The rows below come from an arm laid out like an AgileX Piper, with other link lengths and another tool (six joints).
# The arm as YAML. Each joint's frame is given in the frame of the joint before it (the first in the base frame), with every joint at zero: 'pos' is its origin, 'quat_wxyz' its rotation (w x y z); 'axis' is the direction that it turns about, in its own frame. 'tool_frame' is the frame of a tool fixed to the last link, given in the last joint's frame.
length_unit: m
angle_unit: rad
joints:
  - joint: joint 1
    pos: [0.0, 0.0, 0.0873]
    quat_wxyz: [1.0, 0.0, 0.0, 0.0]
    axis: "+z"
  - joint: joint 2
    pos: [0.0, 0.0, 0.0]
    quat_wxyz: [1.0, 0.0, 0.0, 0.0]
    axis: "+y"
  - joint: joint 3
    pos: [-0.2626, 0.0, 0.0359]
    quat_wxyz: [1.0, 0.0, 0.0, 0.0]
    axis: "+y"
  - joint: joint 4
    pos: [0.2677, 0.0, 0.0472]
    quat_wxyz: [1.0, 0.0, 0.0, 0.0]
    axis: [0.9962, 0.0, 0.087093]
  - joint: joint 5
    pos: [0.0, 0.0, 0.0]
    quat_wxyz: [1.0, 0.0, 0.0, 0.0]
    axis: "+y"
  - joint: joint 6
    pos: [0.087, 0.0, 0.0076]
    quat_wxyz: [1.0, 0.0, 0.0, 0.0]
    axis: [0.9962, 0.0, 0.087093]
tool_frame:
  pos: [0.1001, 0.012, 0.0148]
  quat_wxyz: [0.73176, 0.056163, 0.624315, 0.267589]
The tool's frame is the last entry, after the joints.
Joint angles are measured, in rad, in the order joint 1, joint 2, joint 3, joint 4, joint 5, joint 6. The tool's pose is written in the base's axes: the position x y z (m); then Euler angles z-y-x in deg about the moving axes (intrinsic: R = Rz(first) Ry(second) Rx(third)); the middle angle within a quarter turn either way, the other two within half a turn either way. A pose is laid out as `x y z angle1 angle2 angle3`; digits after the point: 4 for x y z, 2 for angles.
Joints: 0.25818, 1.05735, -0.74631, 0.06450, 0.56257, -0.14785
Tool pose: 0.2928 0.0969 0.1673 165.22 40.22 141.25
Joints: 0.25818, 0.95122, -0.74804, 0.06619, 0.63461, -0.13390
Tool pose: 0.2746 0.0930 0.1899 163.48 41.61 139.07
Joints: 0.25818, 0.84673, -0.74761, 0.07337, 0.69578, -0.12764
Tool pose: 0.2556 0.0895 0.2105 161.73 43.31 136.50
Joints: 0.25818, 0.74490, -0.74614, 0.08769, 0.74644, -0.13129
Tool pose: 0.2362 0.0867 0.2291 160.04 45.33 133.52
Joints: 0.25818, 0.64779, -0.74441, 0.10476, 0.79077, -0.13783
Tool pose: 0.2166 0.0844 0.2453 158.28 47.37 130.27
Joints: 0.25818, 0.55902, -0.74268, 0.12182, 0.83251, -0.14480
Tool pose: 0.1975 0.0824 0.2580 156.69 49.13 127.20
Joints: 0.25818, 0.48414, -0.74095, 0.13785, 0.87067, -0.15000
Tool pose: 0.1804 0.0808 0.2668 155.38 50.40 124.56
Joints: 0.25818, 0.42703, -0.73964, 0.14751, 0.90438, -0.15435
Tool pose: 0.1669 0.0793 0.2717 154.74 51.28 122.99
